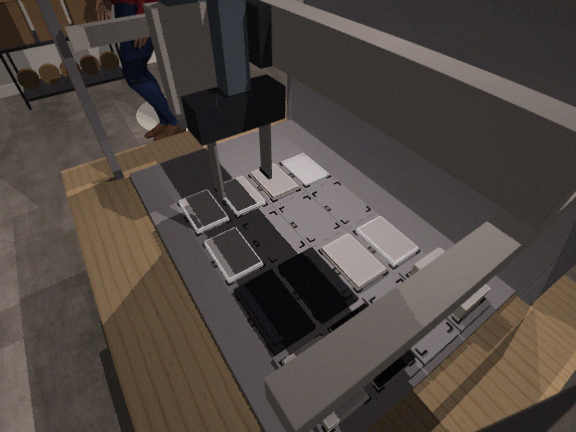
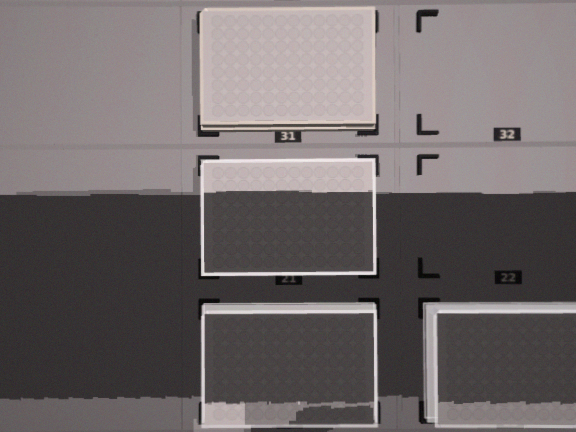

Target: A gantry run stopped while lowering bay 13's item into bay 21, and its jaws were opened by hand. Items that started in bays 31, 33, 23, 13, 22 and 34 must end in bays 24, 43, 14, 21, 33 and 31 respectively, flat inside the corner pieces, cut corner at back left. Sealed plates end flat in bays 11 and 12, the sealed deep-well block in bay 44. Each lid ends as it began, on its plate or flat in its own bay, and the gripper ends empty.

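Frame: origin at the robot's base, x right, y ahead, z up, level; centimetres.
Where they show: gripper, fingertip midpoint: (image 1: 244, 183); robot's base, origin of the base link: (image 1: 178, 204) (image 2: 204, 417).
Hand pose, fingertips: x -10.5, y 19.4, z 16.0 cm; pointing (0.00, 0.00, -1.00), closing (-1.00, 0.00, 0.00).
Each offset is from my fingertips to the top centre of the thing. "*": to the spot under its first point.
My gripper (image 1: 245, 185) is open and empty, its jaws above the plates in bays 21 and 31. White-edged plates lie in bay 21 @[* dx -4.4, dy -10.9, dz -14.5 cm] (image 1: 243, 197) (image 2: 288, 230), bay 11 @[* dx +6.3, dy -11.7, dz -14.6 cm] (image 1: 204, 211) (image 2: 288, 357) and bay 12 @[* dx +6.4, dy +4.3, dz -14.5 cm] (image 1: 233, 254) (image 2: 505, 357). The plate in bay 21 looks flat inside its corner pieces. A cream-edged plate @[dx -15.2, dy -13.0, dz -14.6 cm] (image 1: 280, 184) (image 2: 288, 67) sits in bay 31. A white item @[dx -25.9, dy -13.0, dz -15.2 cm] (image 1: 304, 169) is in bay 41. Black items lie in bay 13 @[dx +6.1, dy +20.2, dz -12.9 cm] (image 1: 275, 310) and bay 23 @[dx -4.6, dy +20.2, dz -12.9 cm] (image 1: 317, 284). A cream item @[dx -15.2, dy +19.8, dz -14.6 cm] (image 1: 354, 260) is in bay 33, a white one @[dx -25.9, dy +19.8, dz -14.6 cm] (image 1: 387, 240) in bay 43.
A grey front beam (image 1: 390, 325) hides much of the nearest bays; a pale item @[* dx -25.5, dy +30.4, dz -10.3 cm] (image 1: 427, 257) and a dark one @[* dx -4.3, dy +30.7, dz -12.9 cm] (image 1: 350, 318) show partly behind it. The parked stage (image 1: 182, 55) stands at the back left. A grey wall (image 1: 400, 135) runs along the right. A shadow band crosses bays 21 and 11.
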